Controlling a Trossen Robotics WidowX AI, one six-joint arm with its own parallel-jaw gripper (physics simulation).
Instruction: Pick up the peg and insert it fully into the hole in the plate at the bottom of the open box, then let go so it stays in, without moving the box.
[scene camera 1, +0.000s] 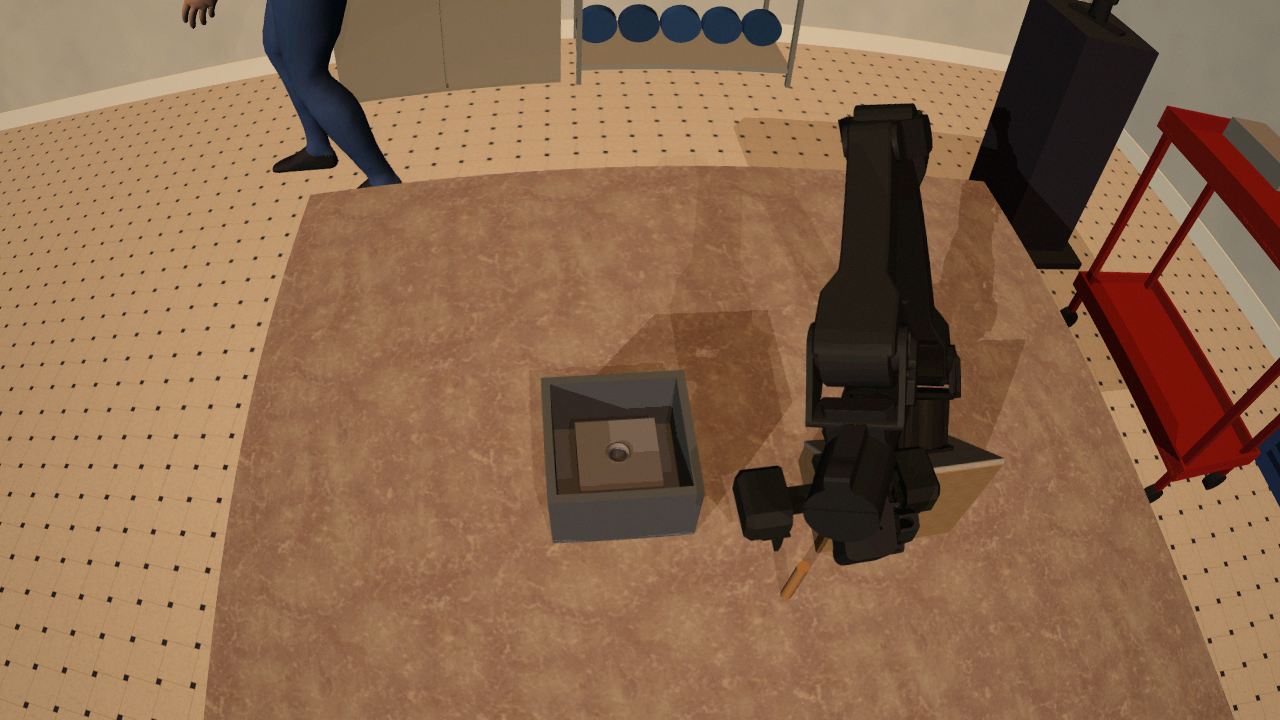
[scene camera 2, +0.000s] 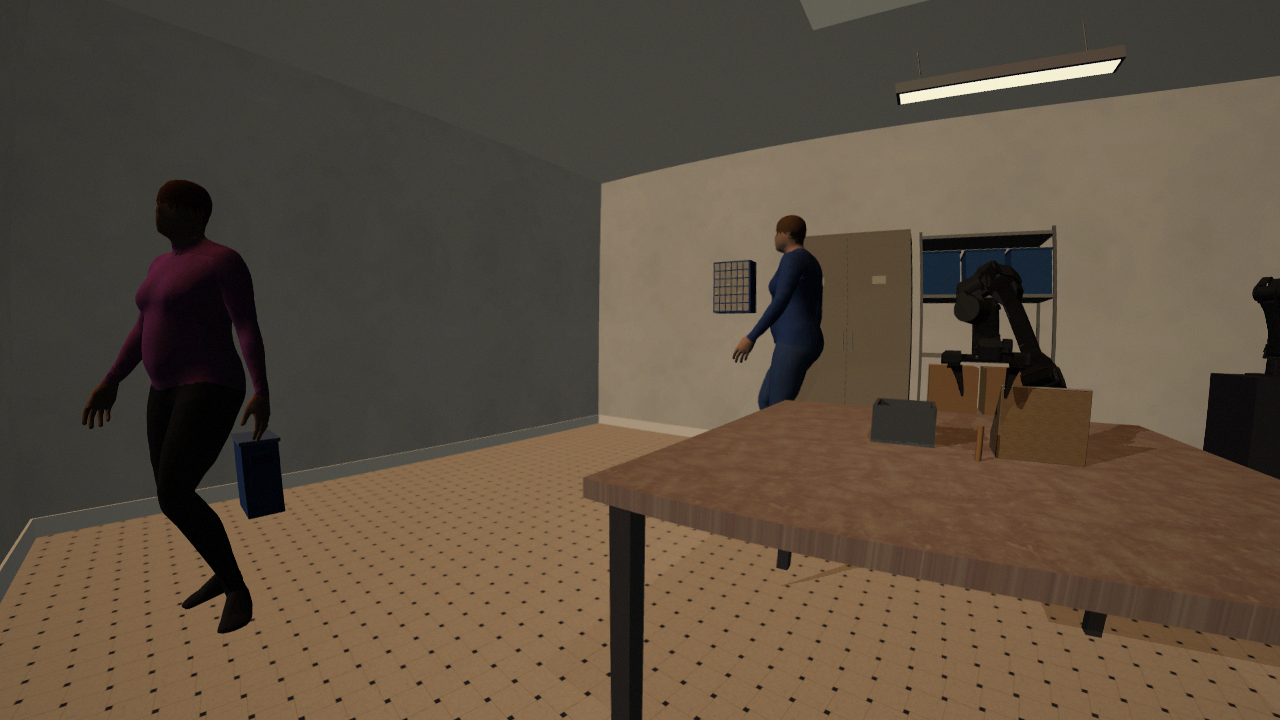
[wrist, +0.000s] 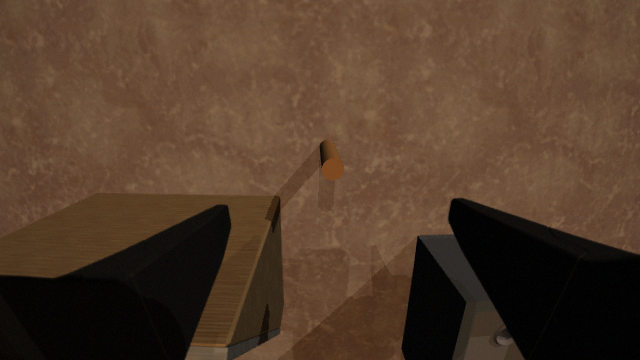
Path:
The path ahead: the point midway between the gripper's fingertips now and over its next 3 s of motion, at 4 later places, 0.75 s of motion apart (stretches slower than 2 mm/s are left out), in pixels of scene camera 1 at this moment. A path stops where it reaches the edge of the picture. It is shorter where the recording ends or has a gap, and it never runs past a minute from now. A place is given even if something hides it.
The gripper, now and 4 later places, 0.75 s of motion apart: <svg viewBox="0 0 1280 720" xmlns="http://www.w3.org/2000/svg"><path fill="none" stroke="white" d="M819 540L818 527L819 520L810 541L801 559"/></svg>

